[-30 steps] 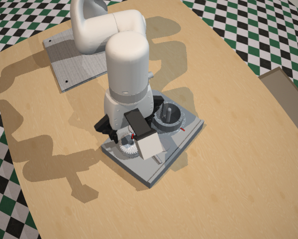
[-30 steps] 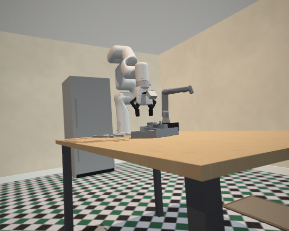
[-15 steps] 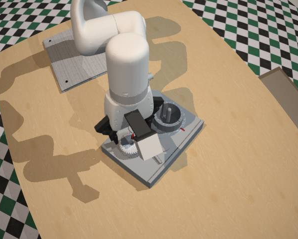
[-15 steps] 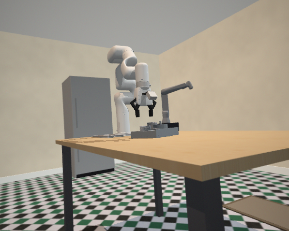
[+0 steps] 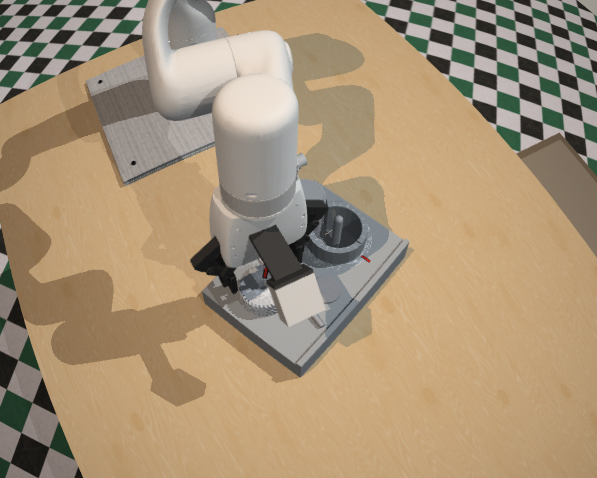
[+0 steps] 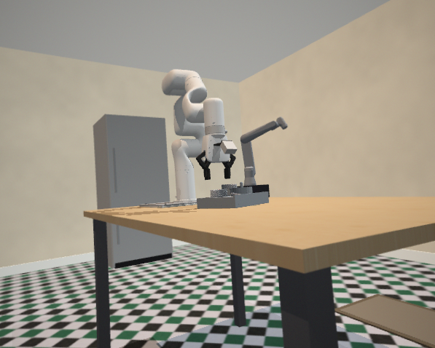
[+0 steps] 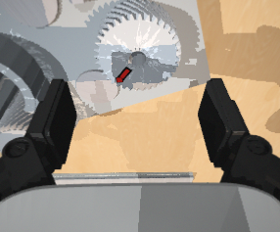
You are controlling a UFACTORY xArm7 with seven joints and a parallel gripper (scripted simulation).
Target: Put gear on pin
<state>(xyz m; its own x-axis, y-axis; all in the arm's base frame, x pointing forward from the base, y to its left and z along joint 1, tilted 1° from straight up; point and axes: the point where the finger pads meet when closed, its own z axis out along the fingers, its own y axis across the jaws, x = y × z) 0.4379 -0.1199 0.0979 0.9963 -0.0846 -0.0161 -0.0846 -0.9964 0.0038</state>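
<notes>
The gear is 6 cm below my hand. Round my hand: bolt: 7 cm below, 5 cm ahead, 4 cm to the left.
</notes>
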